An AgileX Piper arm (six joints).
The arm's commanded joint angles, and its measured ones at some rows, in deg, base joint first. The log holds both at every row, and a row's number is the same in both.
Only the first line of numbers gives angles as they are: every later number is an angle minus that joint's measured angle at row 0.
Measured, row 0: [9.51 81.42 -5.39 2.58 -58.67 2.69]
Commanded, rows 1 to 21: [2.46 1.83 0.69 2.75 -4.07 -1.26]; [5.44 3.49 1.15 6.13 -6.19 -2.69]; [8.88 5.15 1.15 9.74 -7.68 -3.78]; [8.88 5.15 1.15 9.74 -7.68 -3.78]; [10.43 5.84 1.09 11.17 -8.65 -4.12]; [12.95 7.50 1.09 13.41 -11.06 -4.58]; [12.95 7.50 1.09 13.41 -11.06 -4.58]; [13.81 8.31 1.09 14.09 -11.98 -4.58]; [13.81 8.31 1.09 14.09 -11.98 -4.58]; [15.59 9.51 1.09 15.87 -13.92 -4.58]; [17.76 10.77 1.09 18.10 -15.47 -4.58]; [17.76 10.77 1.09 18.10 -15.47 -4.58]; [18.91 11.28 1.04 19.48 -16.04 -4.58]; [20.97 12.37 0.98 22.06 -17.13 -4.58]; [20.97 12.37 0.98 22.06 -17.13 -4.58]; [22.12 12.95 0.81 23.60 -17.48 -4.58]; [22.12 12.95 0.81 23.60 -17.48 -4.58]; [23.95 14.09 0.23 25.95 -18.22 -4.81]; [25.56 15.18 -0.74 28.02 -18.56 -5.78]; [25.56 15.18 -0.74 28.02 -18.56 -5.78]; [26.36 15.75 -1.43 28.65 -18.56 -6.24]
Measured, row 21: [24.47 14.78 0.23 26.07 -10.49 -4.52]
